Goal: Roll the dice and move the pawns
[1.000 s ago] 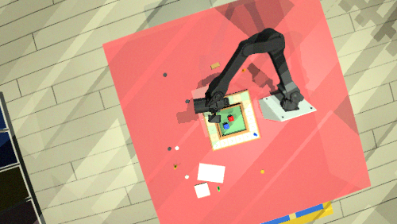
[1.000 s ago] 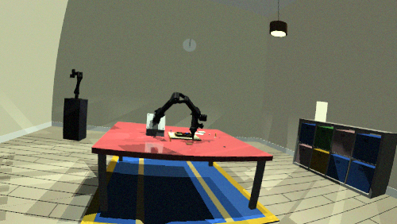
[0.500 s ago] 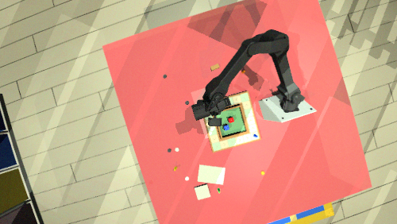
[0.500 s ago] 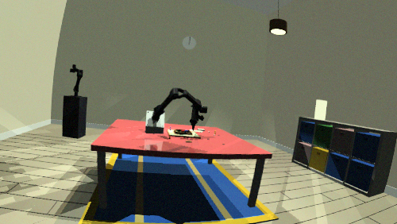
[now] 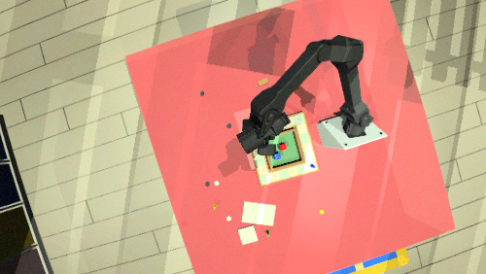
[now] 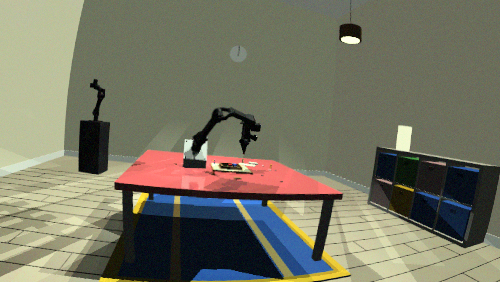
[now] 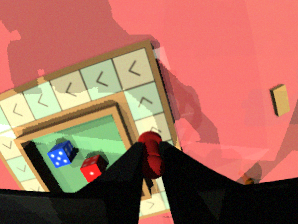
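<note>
The blue pawn is 200 mm behind my gripper tip, 200 mm to the left of it and 120 mm below it. Also, from my gripper tip: red pawn (10 mm above); tan block (50 mm behind, 220 mm to the right, 140 mm below); green tray (80 mm behind, 110 mm to the left, 140 mm below).
</note>
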